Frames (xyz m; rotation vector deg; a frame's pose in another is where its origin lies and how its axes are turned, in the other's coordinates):
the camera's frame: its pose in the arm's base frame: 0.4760 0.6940 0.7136 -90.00 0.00 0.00
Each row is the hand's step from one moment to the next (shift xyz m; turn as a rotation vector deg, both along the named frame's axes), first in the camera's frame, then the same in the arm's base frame.
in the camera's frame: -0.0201 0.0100 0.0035 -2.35 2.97 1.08
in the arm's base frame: -0.0201 0.0035 -0.0100 -2.35 1.08 -2.97
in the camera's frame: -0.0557 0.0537 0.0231 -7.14 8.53 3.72
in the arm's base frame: -0.0557 0.0231 -0.0537 -7.14 3.72 -8.53
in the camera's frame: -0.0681 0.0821 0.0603 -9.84 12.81 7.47
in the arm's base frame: -0.0681 0.0603 -0.0821 -9.84 7.47 -12.81
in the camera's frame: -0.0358 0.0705 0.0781 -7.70 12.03 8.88
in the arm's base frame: -0.0358 0.0781 -0.0705 -7.70 8.88 -12.03
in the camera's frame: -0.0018 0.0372 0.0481 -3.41 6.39 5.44
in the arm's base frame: -0.0018 0.0481 -0.0372 -3.41 5.44 -6.39
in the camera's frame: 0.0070 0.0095 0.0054 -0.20 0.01 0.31
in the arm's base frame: 0.0070 0.0054 -0.0095 -0.20 0.31 -0.01
